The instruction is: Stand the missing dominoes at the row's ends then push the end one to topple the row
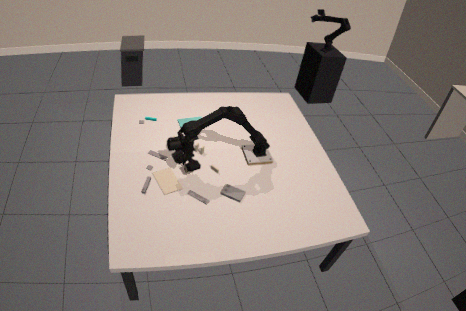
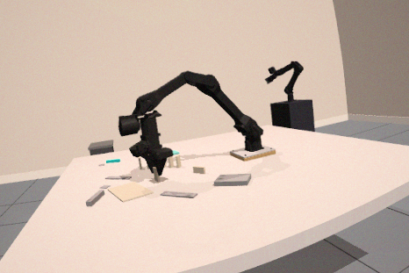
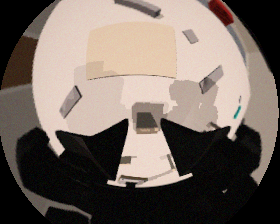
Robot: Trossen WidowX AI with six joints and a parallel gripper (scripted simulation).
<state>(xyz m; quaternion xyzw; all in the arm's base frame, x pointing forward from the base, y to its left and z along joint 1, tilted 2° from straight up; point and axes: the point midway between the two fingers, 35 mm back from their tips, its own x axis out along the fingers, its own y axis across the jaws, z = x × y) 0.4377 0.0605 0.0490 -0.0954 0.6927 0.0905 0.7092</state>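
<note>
The beige card is 110 mm ahead of my gripper tip, 60 mm to the left of it and 20 mm below it. The rest, counted from my gripper tip: teal plate (400 mm to the right, 120 mm behind, 20 mm below); flat grey strip (190 mm to the left, 20 mm below, 20 mm behind); dark grey slab (200 mm behind, 190 mm to the left, 20 mm below).
</note>
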